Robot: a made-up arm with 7 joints. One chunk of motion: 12 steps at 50 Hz.
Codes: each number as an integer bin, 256 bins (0 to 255) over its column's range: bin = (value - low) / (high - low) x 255, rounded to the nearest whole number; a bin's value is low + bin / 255 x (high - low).
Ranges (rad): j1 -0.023..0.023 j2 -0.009..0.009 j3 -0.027..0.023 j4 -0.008..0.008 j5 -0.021..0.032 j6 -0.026..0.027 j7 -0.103..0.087
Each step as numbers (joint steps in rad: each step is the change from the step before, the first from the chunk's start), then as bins.
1 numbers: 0.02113 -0.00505 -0.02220 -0.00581 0.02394 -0.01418 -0.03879
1 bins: 245 56 24 35 216 57 86
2 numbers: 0.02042 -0.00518 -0.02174 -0.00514 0.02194 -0.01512 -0.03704
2 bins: 241 54 27 46 207 52 89
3 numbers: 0.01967 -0.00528 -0.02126 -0.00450 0.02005 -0.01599 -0.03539
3 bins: 237 53 29 56 198 48 91
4 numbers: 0.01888 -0.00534 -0.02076 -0.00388 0.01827 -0.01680 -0.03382
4 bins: 232 52 32 66 189 44 93
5 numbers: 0.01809 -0.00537 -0.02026 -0.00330 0.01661 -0.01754 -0.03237
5 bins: 228 51 34 75 181 41 95
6 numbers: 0.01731 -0.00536 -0.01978 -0.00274 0.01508 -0.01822 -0.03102
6 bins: 223 52 37 84 174 37 97
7 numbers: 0.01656 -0.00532 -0.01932 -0.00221 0.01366 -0.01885 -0.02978
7 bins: 219 52 39 92 167 34 98
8 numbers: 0.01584 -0.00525 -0.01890 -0.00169 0.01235 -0.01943 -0.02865
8 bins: 215 53 41 101 160 32 100
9 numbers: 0.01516 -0.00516 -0.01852 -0.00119 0.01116 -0.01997 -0.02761
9 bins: 212 54 43 109 155 29 101
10 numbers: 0.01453 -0.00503 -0.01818 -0.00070 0.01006 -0.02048 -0.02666
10 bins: 208 56 45 116 149 27 102
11 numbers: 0.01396 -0.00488 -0.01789 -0.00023 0.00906 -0.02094 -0.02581
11 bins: 205 58 46 124 145 24 104
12 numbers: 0.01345 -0.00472 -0.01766 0.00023 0.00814 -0.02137 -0.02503
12 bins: 202 61 48 131 140 22 105
